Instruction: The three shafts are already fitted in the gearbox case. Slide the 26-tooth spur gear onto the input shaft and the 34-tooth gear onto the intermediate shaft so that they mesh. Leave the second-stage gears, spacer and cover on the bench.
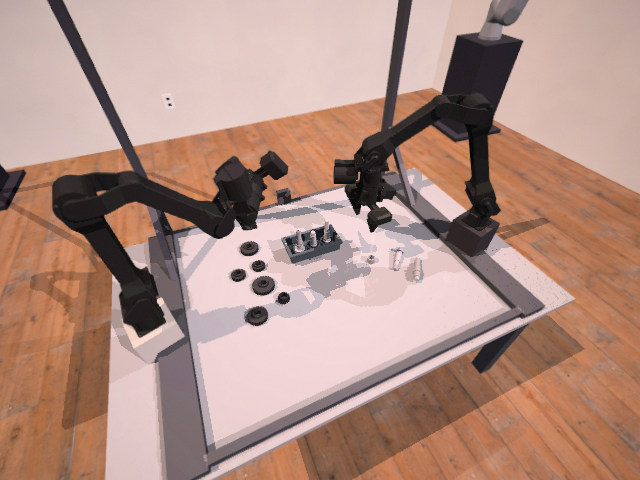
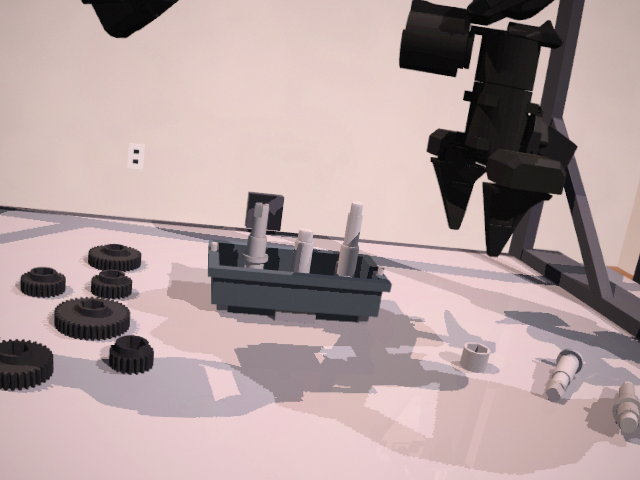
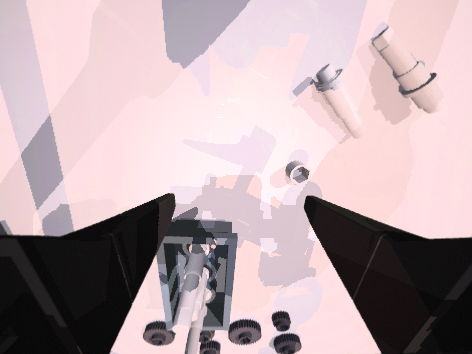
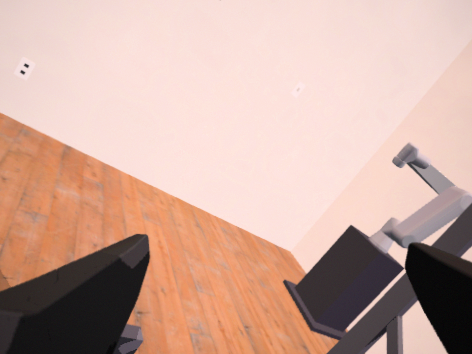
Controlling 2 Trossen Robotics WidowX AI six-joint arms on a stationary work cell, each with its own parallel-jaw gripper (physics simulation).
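Places are measured from the left arm's base along level axes (x down, y back, z left), in centimetres.
Where they show: left gripper, fingertip midpoint: [image 1: 364, 223] [image 2: 471, 242] [image 3: 241, 200]; right gripper, fingertip midpoint: [image 1: 258, 160] [image 4: 276, 251]; left arm's base, link origin: [image 1: 476, 221]; right arm's base, link origin: [image 1: 148, 321].
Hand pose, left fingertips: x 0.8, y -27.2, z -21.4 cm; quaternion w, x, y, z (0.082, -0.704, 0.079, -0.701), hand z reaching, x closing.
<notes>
Each offset is from my left fingertips to the top centre of the thing.
The dark gearbox case {dx +4.1, dy -15.0, dz -8.3 cm} [image 1: 317, 253] [image 2: 294, 297] stands mid-table with three upright pale shafts: one at the left [image 2: 256, 240], a short middle one {dx +1.6, dy -14.4, dz -8.2 cm} [image 2: 303, 250] and a tall right one {dx -1.7, dy -9.8, dz -6.9 cm} [image 2: 349, 242]. Several dark gears lie left of it, including the largest gear {dx +8.1, dy -35.3, dz -5.1 cm} [image 1: 263, 285] [image 2: 92, 319], a back gear {dx +8.1, dy -31.4, dz -21.4 cm} [image 1: 249, 248] [image 2: 114, 257] and a front gear {dx +8.1, dy -41.9, dz +3.1 cm} [image 1: 256, 315] [image 2: 20, 364]. Tooth counts cannot be read. My left gripper [image 1: 364, 221] [image 2: 474, 241] [image 3: 241, 200] is open and empty, pointing down above the table, right of the case. My right gripper [image 4: 276, 251] is open and empty, raised above the table's left, facing the wall.
A small pale ring {dx +8.1, dy -2.7, dz +7.2 cm} [image 1: 371, 259] [image 2: 475, 357] [image 3: 297, 172] stands right of the case. Two loose stepped pale parts, a nearer one {dx +7.3, dy +4.1, dz +12.4 cm} [image 1: 397, 258] [image 3: 342, 107] and a farther one {dx +7.4, dy +5.8, dz +18.8 cm} [image 1: 417, 269] [image 3: 410, 72], lie beyond it. Frame posts rise at the table's sides.
</notes>
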